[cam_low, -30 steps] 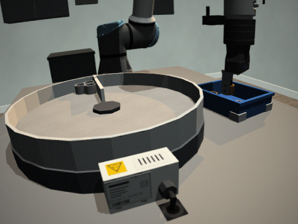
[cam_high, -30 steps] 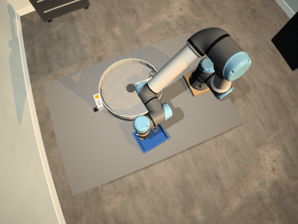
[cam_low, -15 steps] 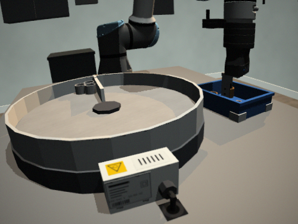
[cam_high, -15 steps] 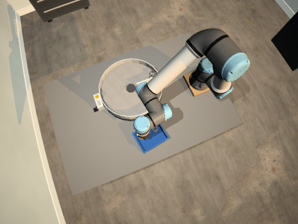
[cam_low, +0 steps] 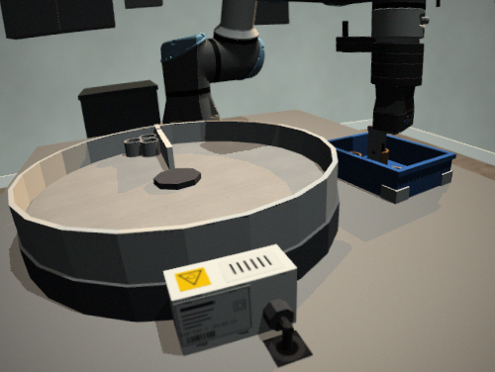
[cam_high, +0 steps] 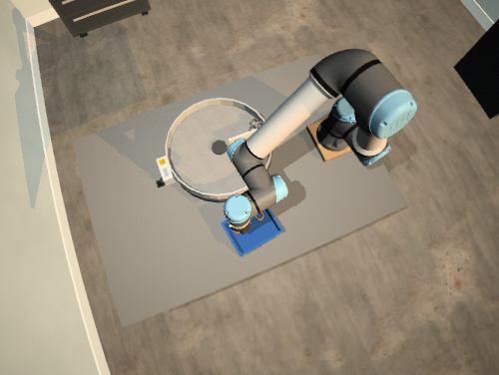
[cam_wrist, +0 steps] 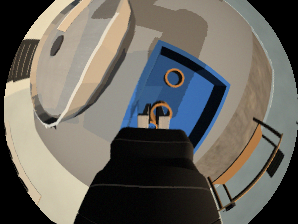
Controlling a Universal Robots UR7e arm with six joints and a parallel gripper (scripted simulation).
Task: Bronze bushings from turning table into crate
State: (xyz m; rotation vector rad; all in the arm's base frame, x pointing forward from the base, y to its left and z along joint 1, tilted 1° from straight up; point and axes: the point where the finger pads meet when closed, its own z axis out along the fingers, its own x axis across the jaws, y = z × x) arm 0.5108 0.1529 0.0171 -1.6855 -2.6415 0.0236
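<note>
My gripper is now 20 mm past the blue crate, 30 mm to the right of it and 30 mm above it. From my hand the other things lie so: round turning table (50 mm behind, 310 mm to the right).
</note>
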